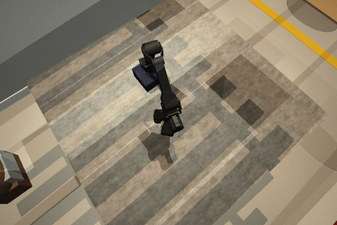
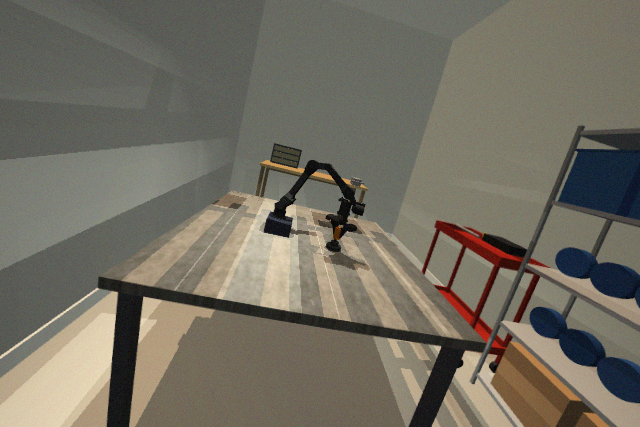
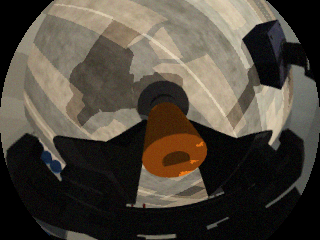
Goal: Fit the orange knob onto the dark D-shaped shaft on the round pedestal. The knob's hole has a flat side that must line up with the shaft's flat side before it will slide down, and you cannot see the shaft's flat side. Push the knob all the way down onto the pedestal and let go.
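My gripper tip is now 20 mm below the orange knob. Round my gripper tip: round pedestal: 40 mm below.
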